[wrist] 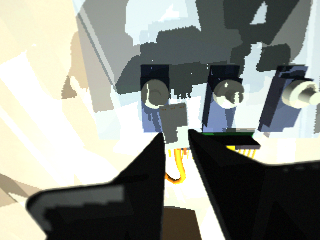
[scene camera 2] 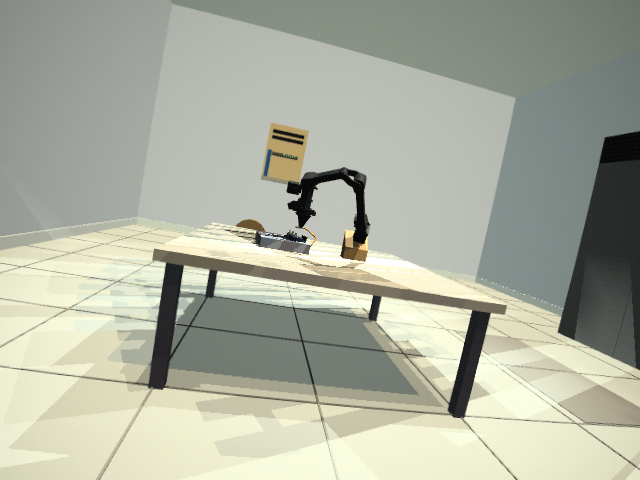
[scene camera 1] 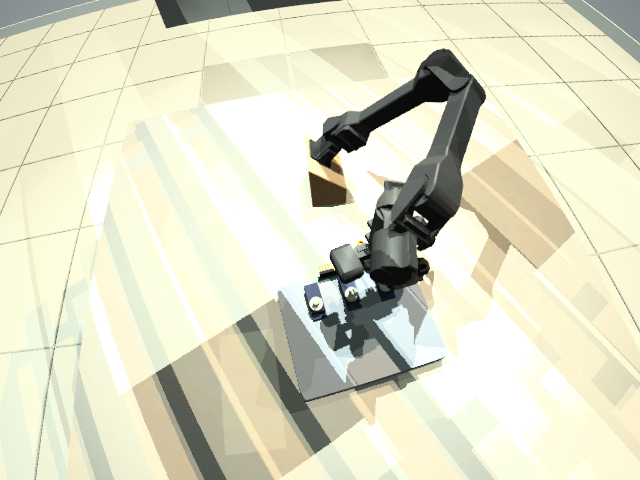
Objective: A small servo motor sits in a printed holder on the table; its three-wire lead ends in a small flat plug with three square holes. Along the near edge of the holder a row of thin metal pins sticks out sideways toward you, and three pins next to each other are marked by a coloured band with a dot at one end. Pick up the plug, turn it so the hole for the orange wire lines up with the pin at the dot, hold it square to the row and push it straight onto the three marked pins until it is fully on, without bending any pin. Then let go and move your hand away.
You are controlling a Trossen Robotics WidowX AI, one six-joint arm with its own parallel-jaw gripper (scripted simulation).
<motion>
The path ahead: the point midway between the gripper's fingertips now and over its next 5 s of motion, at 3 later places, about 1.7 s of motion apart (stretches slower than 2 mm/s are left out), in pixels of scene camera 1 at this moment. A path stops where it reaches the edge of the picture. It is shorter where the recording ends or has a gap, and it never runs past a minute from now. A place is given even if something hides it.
The gripper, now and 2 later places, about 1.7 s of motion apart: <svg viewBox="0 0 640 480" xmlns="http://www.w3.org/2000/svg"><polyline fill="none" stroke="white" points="377,268 330,244 335,256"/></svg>
</motion>
